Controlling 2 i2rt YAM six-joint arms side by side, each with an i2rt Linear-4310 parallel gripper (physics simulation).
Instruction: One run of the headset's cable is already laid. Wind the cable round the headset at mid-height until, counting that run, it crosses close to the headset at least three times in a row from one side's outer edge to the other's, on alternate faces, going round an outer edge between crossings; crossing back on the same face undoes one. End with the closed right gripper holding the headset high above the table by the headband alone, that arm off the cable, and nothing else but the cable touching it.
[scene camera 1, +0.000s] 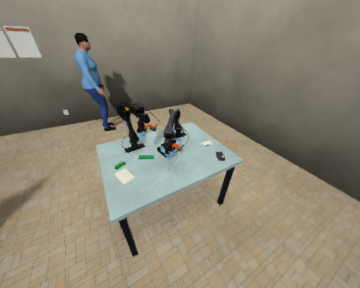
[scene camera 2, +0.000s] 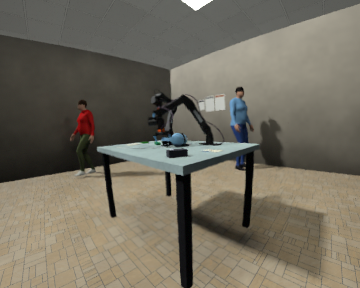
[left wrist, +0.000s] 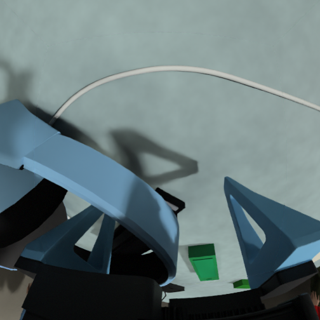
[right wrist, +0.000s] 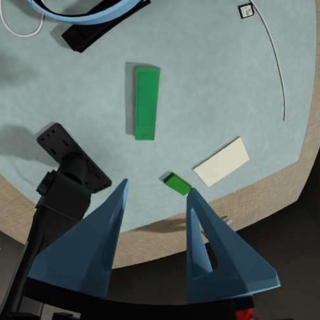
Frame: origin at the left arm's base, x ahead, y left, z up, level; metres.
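Seen in the pictures: left gripper, fingertip midpoint: (scene camera 1: 169, 155) (scene camera 2: 162, 144); right gripper, fingertip midpoint: (scene camera 1: 143, 138); left arm's base, link origin: (scene camera 1: 178, 135) (scene camera 2: 209, 144); right arm's base, link origin: (scene camera 1: 135, 148).
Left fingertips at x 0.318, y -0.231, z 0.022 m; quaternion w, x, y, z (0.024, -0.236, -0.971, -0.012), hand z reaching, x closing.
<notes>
Offsets run from my left fingertips to a thing's top centre. Level surfaces: height alone.
The blue headset (scene camera 2: 178, 139) (left wrist: 95, 172) lies on the table, its headband curving across the left wrist view; part of it shows in the right wrist view (right wrist: 107, 15). The white cable (left wrist: 165, 68) (right wrist: 278, 70) leaves from near an earcup and runs along the table; a loop of it shows at the right wrist view's top left. How it crosses the headset is hidden. My left gripper (scene camera 1: 172, 149) (left wrist: 166, 190) is open, low at the headset, one finger behind the headband and the other outside it. My right gripper (scene camera 1: 142, 135) (right wrist: 158, 188) is partly open and empty, above the table, away from the headset.
A black block (right wrist: 82, 39) lies by the headband. A long green block @[dx -0.068, dy -0.207, dz -0.002 m] (scene camera 1: 146, 157) (right wrist: 146, 102), small green block @[dx -0.047, dy -0.450, dz -0.007 m] (scene camera 1: 120, 165) (right wrist: 177, 184), pale card @[dx +0.088, dy -0.427, dz -0.017 m] (scene camera 1: 124, 176) (right wrist: 222, 162), memory card (right wrist: 246, 11) and dark box @[dx +0.199, dy +0.450, dz +0.019 m] (scene camera 1: 220, 156) (scene camera 2: 177, 153) lie on the table @[dz -0.023 m] (scene camera 1: 185, 172).
</notes>
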